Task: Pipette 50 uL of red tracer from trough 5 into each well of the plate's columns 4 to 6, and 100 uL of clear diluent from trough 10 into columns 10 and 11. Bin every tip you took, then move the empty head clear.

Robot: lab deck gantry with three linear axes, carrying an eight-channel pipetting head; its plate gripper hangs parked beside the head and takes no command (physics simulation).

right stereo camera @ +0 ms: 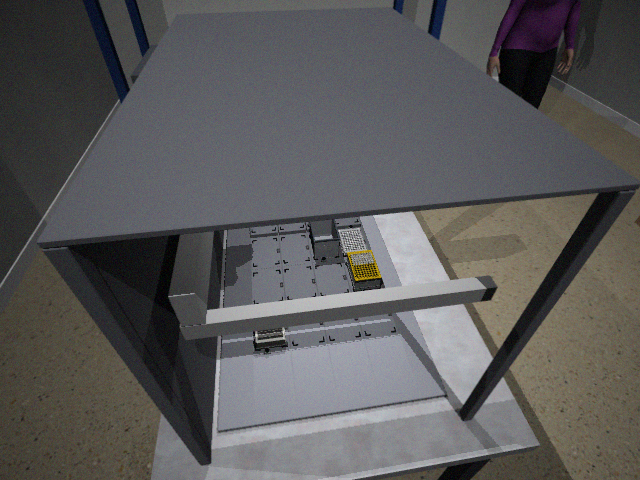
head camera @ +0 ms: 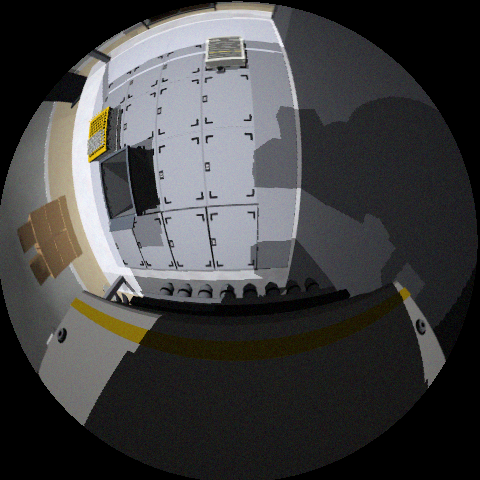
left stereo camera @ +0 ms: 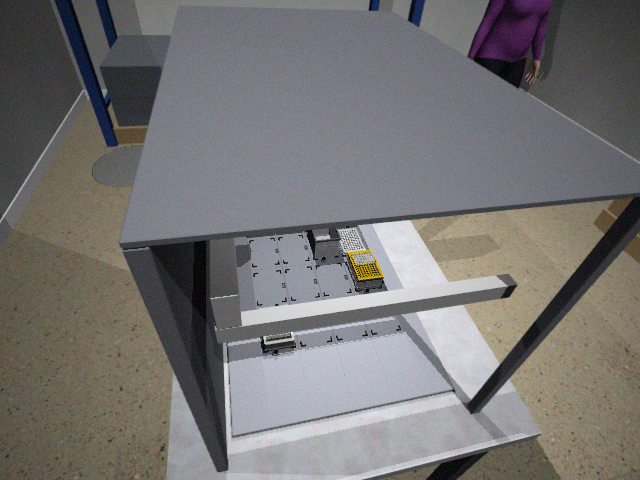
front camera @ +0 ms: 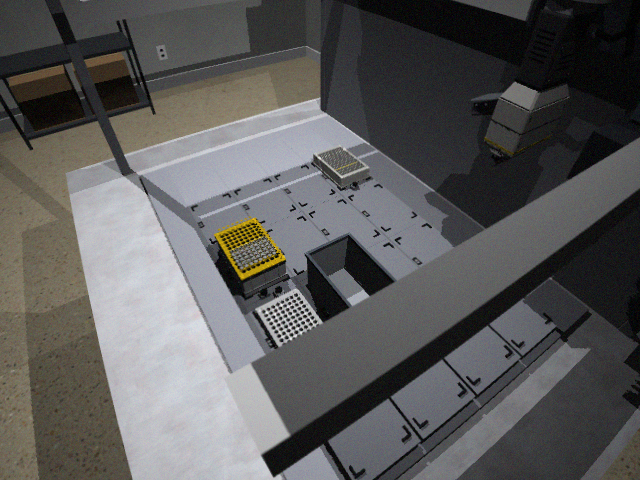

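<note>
The eight-channel head [front camera: 527, 119] hangs high at the right in the front view. Its short dark nozzles [head camera: 240, 291] show in the head view without long tips. The parked plate gripper cannot be made out clearly. The yellow tip rack [front camera: 250, 248] [head camera: 98, 135] [left stereo camera: 364, 266] [right stereo camera: 364, 266] holds grey tips in one part and shows empty holes in another. The white plate [front camera: 289, 317] [left stereo camera: 351, 240] [right stereo camera: 353, 240] sits beside it; well contents cannot be read. The pale trough block [front camera: 341, 165] [head camera: 225, 50] [left stereo camera: 279, 341] [right stereo camera: 269, 338] has narrow channels, one yellowish.
The dark open bin [front camera: 321, 286] [head camera: 145, 182] [left stereo camera: 326, 252] [right stereo camera: 326, 252] stands beside the plate and rack. A grey gantry beam [front camera: 439, 304] [left stereo camera: 361, 308] [right stereo camera: 341, 308] crosses above the deck. Dark frame posts [left stereo camera: 558, 304] [right stereo camera: 542, 310] stand at the deck's edge.
</note>
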